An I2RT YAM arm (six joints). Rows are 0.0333 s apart.
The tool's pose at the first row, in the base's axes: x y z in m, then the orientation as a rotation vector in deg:
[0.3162 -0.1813 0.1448 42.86 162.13 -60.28]
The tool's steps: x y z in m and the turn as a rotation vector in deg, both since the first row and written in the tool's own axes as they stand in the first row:
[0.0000 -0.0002 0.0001 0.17 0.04 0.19]
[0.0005 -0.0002 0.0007 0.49 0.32 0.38]
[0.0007 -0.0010 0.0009 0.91 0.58 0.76]
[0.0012 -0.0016 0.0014 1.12 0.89 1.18]
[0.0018 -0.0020 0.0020 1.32 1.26 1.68]
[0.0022 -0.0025 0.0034 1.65 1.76 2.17]
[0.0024 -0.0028 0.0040 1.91 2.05 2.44]
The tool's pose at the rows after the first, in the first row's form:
[0.3161 -0.1815 0.1448 43.16 161.98 -60.51]
[0.3156 -0.1817 0.1443 43.64 161.98 -60.94]
[0.3150 -0.1822 0.1446 44.38 161.80 -61.49]
[0.3142 -0.1827 0.1445 45.19 161.70 -61.73]
[0.3134 -0.1831 0.1441 46.15 161.59 -61.93]
[0.3127 -0.1841 0.1433 47.21 161.55 -62.31]
[0.3123 -0.1846 0.1430 47.81 161.51 -62.64]

